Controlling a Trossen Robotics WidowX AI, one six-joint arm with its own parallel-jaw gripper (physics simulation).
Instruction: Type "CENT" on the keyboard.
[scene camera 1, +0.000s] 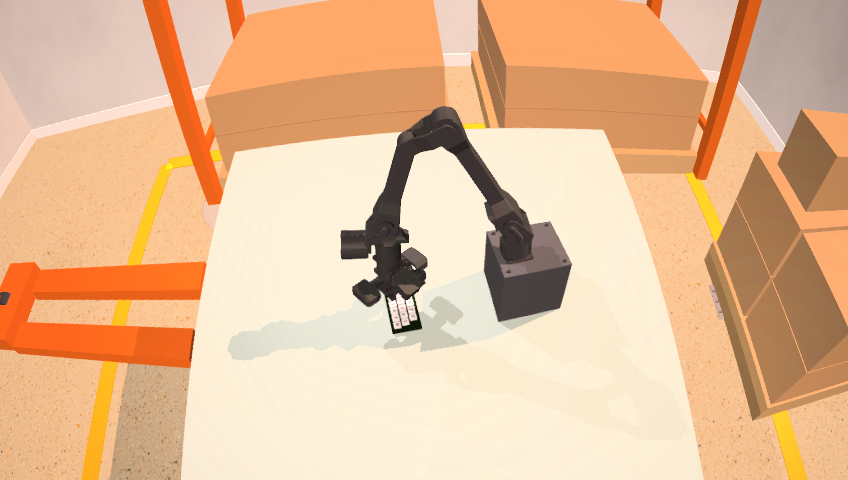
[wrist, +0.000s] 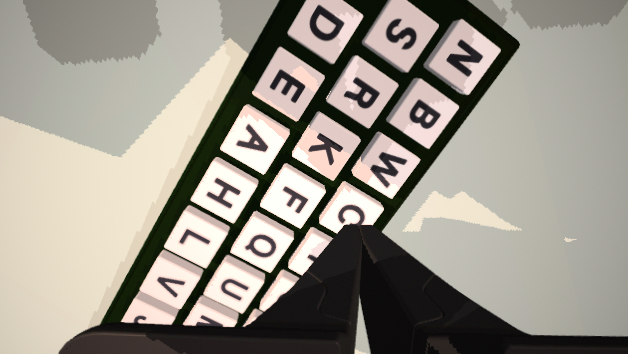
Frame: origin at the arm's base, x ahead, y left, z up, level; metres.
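Seen in the pictures: gripper, between the fingertips: (scene camera 1: 392, 299) (wrist: 357, 238); arm's base, origin of its link: (scene camera 1: 516, 252).
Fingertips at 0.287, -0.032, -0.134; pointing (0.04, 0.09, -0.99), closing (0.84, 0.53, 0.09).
Pixels of each thing's top centre, then the offset from my fingertips to it, as dx, dy, dz. Level surfaces: height alone.
- keyboard, centre of its top: (wrist: 254, 256) (scene camera 1: 398, 292) -0.020, -0.030, -0.017
- C key, centre of its top: (wrist: 351, 216) +0.001, +0.000, -0.017
- E key, centre of its top: (wrist: 288, 85) -0.040, +0.026, -0.017
- N key, centre of its top: (wrist: 464, 58) +0.001, +0.062, -0.017
- pale table, height of its surface: dz -0.034
The keyboard (scene camera 1: 414, 325) (wrist: 240, 90) is a narrow dark green board with white lettered keys, lying askew on the table. In the wrist view the C key (wrist: 345, 202) shows just beyond the fingertips, partly covered by them. The E key (wrist: 288, 85) and the N key (wrist: 462, 56) are in plain view farther up the board. A T key is not readable; the keys below C are partly hidden by the fingers. My gripper (wrist: 357, 238) is shut and empty, its tips at the lower edge of the C key in the wrist view. Whether they touch it cannot be told.
The keyboard lies on a pale table (scene camera 1: 297, 416). The arm's dark base block (scene camera 1: 529, 291) stands to the right of the keyboard. Large cartons (scene camera 1: 333, 53) (scene camera 1: 589, 47) stand behind the table. Orange forks (scene camera 1: 113, 282) reach the table's left edge, and stacked boxes (scene camera 1: 785, 273) stand at the right.
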